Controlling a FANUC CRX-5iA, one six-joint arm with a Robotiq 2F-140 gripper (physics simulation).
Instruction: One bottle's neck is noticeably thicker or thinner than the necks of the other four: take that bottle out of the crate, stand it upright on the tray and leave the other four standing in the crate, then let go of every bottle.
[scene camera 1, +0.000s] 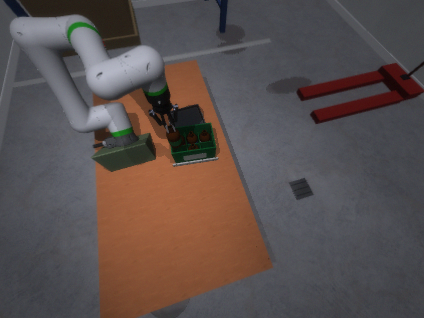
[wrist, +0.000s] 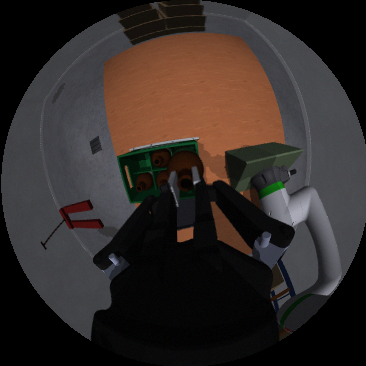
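The gripper (wrist: 185, 176) shares the view with a brown bottle (wrist: 183, 158).
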